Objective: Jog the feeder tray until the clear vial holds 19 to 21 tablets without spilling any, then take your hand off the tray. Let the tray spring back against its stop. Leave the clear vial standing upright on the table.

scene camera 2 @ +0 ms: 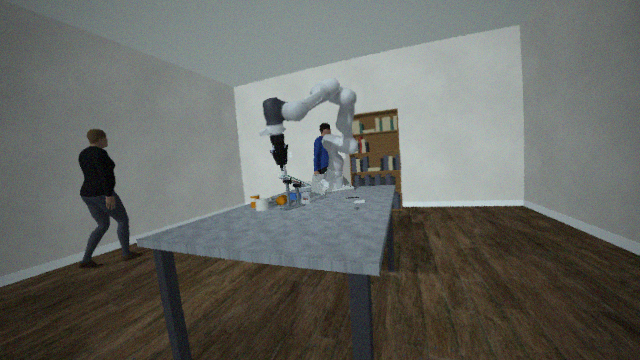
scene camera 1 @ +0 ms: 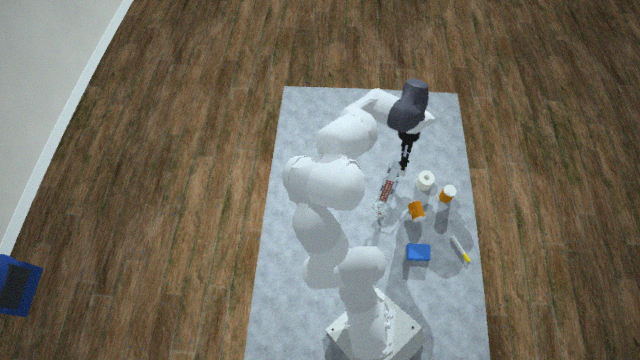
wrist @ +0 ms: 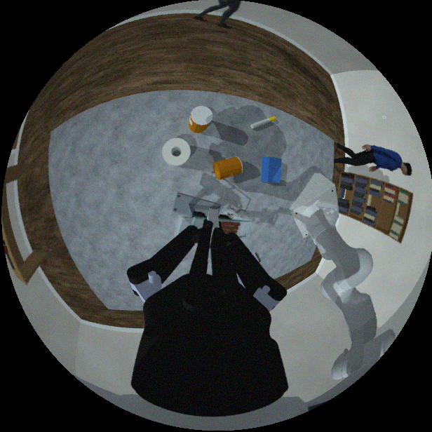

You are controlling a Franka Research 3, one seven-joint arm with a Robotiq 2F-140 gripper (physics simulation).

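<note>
The clear feeder tray [scene camera 1: 386, 190] [scene camera 2: 296, 181] [wrist: 231, 228] holds rows of reddish tablets and sits raised on a grey stand. My gripper [scene camera 1: 403, 168] [scene camera 2: 283, 172] [wrist: 211, 215] is shut with nothing between its fingers. Its tips are at the tray's end away from the robot base, at or very near it; contact cannot be told. The clear vial [scene camera 1: 380, 209] [scene camera 2: 305, 199] stands below the tray's other end, with some reddish tablets showing in it. Their number cannot be read. In the wrist view the vial is hard to make out.
A white roll [scene camera 1: 425, 180] [wrist: 176, 151], a white-capped orange bottle [scene camera 1: 447, 193] [wrist: 200, 120] and a lying orange bottle [scene camera 1: 416, 211] [wrist: 228, 168] are beside the feeder. A blue block [scene camera 1: 418, 252] [wrist: 271, 170] and a marker [scene camera 1: 460, 249] [wrist: 263, 123] lie nearer the base. Two people stand beyond the table.
</note>
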